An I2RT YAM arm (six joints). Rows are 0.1 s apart.
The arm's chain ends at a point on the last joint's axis. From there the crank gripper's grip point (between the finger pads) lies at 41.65 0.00 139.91 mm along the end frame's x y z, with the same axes.
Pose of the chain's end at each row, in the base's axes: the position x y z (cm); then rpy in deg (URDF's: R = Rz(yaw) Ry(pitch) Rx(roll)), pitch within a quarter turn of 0, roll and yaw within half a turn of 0:
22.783 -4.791 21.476 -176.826 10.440 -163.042
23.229 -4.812 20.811 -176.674 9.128 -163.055
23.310 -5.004 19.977 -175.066 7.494 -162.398
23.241 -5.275 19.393 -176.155 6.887 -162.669
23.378 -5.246 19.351 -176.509 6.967 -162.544
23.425 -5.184 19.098 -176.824 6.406 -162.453
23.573 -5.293 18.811 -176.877 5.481 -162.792
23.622 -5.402 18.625 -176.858 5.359 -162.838
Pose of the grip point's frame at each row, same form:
21.512 -5.988 6.983 -176.826 10.440 -163.042
21.651 -6.141 6.360 -176.674 9.128 -163.055
21.471 -6.850 5.614 -175.066 7.494 -162.398
21.171 -6.904 5.035 -176.155 6.887 -162.669
21.306 -6.791 4.984 -176.509 6.967 -162.544
21.198 -6.701 4.751 -176.824 6.406 -162.453
21.113 -6.853 4.507 -176.877 5.481 -162.792
21.133 -6.973 4.327 -176.858 5.359 -162.838

